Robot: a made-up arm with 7 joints. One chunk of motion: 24 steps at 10 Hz.
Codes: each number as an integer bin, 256 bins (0 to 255) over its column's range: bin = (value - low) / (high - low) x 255, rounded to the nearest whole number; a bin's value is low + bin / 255 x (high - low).
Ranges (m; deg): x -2.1..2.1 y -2.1..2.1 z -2.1..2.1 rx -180..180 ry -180..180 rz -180..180
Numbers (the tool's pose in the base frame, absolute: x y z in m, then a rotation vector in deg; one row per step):
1: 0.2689 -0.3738 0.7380 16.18 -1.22 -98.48
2: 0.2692 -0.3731 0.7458 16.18 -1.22 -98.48
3: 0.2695 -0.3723 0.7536 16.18 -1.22 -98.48
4: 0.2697 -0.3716 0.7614 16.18 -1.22 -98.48
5: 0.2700 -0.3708 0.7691 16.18 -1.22 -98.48
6: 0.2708 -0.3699 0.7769 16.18 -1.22 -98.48
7: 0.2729 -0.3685 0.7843 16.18 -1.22 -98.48
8: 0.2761 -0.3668 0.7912 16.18 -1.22 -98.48
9: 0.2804 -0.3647 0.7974 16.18 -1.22 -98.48
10: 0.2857 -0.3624 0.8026 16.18 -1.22 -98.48
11: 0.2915 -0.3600 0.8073 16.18 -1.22 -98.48
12: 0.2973 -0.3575 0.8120 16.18 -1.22 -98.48
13: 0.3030 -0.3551 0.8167 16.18 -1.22 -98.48
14: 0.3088 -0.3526 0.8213 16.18 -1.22 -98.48
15: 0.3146 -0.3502 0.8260 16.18 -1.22 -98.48
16: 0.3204 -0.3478 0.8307 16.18 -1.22 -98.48
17: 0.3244 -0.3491 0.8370 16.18 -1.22 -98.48
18: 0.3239 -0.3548 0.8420 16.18 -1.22 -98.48
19: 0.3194 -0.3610 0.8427 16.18 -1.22 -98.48
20: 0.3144 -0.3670 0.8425 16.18 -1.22 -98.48
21: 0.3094 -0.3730 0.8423 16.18 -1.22 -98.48
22: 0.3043 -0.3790 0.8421 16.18 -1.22 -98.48
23: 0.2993 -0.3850 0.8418 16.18 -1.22 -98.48
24: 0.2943 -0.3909 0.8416 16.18 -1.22 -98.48
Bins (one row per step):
1: 144 105 172 139 127 58
2: 144 105 173 139 127 58
3: 144 105 173 139 127 58
4: 144 105 174 139 127 58
5: 144 105 174 139 127 58
6: 144 105 175 139 127 58
7: 144 105 175 139 127 58
8: 144 105 176 139 127 58
9: 145 105 176 139 127 58
10: 145 105 176 139 127 58
11: 145 106 177 139 127 58
12: 146 106 177 139 127 58
13: 146 106 177 139 127 58
14: 146 106 177 139 127 58
15: 147 106 178 139 127 58
16: 147 106 178 139 127 58
17: 147 106 178 139 127 58
18: 147 106 179 139 127 58
19: 147 106 179 139 127 58
20: 147 105 179 139 127 58
21: 146 105 179 139 127 58
22: 146 104 179 139 127 58
23: 146 104 179 139 127 58
24: 145 104 179 139 127 58

